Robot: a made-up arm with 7 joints.
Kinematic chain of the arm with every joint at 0, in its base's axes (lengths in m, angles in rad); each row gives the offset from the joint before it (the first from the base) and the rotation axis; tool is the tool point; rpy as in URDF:
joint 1: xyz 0 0 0.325 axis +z
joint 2: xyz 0 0 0 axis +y
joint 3: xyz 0 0 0.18 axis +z
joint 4: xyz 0.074 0 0 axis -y
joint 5: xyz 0.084 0 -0.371 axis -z
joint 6: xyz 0 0 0 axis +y
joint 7: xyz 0.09 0 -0.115 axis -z
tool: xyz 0 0 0 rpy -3.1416 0 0
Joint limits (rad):
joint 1: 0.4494..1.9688
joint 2: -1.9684..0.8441
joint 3: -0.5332..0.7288
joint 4: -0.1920..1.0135
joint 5: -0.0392..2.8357
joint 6: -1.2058..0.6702
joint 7: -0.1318..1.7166
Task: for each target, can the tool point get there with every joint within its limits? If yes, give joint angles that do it. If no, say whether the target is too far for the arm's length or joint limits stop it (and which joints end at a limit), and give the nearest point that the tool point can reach.
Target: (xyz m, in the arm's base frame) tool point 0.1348 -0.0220 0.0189
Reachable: yes | joints 0.8896 0.3522 0.0389 0.0277 1.6175 -0.3653 0.9417
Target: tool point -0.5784 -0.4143 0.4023
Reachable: no: joint limits stop it (at a limit: joint 2, joint 3, joint 4, joint 5) | nearest point -0.3643 -0.2610 0.5704 | short by 0.312 m
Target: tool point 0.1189 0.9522 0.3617
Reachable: no: too far | nearest point 0.0722 0.5779 0.3473 | short by 0.377 m
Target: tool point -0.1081 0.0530 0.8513
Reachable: yes | joints 1.0001 -1.6280 0.3047 0.7995 0.4177 -0.1671 1.0525
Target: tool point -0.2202 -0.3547 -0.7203
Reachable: no: too far | nearest point -0.1524 -0.0659 -0.0814 | short by 0.704 m
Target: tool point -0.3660 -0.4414 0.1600
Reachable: no: joint limits stop it (at a limit: joint 2, joint 3, joint 4) | nearest point -0.1631 -0.1967 0.1441 | short by 0.318 m
